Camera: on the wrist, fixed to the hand. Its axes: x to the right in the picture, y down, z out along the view.
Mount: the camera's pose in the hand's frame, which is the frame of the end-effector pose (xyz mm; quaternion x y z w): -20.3 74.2 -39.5 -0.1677 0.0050 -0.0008 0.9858
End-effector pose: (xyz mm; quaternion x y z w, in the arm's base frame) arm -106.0 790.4 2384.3 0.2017 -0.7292 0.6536 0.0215
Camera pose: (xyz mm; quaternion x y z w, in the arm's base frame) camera -120.5 838.6 2313.9 0.1925 -0.8282 0.5230 0.0592
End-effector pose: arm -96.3 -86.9 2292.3 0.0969 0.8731 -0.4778 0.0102
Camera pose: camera -60.2 -18.2 2254.2 0.0955 0.9409 -0.3241 0.0216
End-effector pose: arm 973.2 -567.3 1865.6 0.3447 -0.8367 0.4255 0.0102
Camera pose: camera 934.3 -497.7 1832.2 0.3366 -0.8959 0.2809 0.0724
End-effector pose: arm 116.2 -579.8 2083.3 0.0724 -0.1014 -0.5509 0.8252
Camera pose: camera 184.8 -532.4 2060.4 -0.0642 -0.0034 -0.5604 0.8257
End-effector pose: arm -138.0 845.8 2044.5 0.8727 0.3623 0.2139 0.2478
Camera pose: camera -133.9 796.2 2115.2 0.8174 0.3232 0.2758 0.3890
